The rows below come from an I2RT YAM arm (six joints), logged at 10 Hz.
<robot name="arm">
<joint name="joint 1" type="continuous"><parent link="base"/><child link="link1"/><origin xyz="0 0 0.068" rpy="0 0 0"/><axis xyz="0 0 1"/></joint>
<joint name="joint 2" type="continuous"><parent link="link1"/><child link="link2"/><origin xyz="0.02 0.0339 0.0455" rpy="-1.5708 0 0"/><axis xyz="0 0 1"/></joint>
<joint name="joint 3" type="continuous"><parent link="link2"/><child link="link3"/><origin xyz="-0.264 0 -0.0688" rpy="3.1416 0 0"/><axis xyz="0 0 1"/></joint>
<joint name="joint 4" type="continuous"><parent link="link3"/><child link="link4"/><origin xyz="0.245 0.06 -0.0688" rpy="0 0 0"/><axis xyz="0 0 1"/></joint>
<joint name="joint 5" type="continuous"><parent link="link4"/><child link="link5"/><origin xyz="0.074 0.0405 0.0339" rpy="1.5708 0 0"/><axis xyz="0 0 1"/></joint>
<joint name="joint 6" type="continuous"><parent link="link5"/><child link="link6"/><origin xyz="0.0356 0 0.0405" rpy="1.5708 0 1.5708"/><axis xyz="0 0 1"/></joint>
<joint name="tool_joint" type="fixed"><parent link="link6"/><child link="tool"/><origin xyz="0 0 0" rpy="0 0 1.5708"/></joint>
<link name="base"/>
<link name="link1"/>
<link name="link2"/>
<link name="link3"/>
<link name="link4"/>
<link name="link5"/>
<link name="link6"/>
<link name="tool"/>
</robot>
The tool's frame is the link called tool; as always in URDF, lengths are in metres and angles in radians. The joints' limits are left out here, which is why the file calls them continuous.
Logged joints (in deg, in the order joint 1, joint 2, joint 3, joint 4, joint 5, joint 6), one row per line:
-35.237 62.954 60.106 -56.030 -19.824 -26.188
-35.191 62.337 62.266 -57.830 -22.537 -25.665
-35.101 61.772 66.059 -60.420 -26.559 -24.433
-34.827 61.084 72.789 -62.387 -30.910 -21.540
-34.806 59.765 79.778 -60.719 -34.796 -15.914
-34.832 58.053 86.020 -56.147 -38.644 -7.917
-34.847 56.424 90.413 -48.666 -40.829 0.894
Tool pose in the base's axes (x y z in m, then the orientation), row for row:
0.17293 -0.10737 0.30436 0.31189 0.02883 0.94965 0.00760
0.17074 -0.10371 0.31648 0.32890 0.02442 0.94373 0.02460
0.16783 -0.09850 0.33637 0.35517 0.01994 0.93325 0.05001
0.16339 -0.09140 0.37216 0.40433 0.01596 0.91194 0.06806
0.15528 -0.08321 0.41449 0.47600 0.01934 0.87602 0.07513
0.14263 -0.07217 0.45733 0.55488 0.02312 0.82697 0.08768
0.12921 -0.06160 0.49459 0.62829 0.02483 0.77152 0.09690
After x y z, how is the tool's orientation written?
As a quaternion, w x y z.
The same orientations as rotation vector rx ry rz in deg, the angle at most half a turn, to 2 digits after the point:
4.36 143.58 1.15
3.66 141.50 3.69
2.95 138.16 7.40
2.31 131.91 9.85
2.71 122.67 10.52
3.13 111.92 11.87
3.26 101.30 12.72

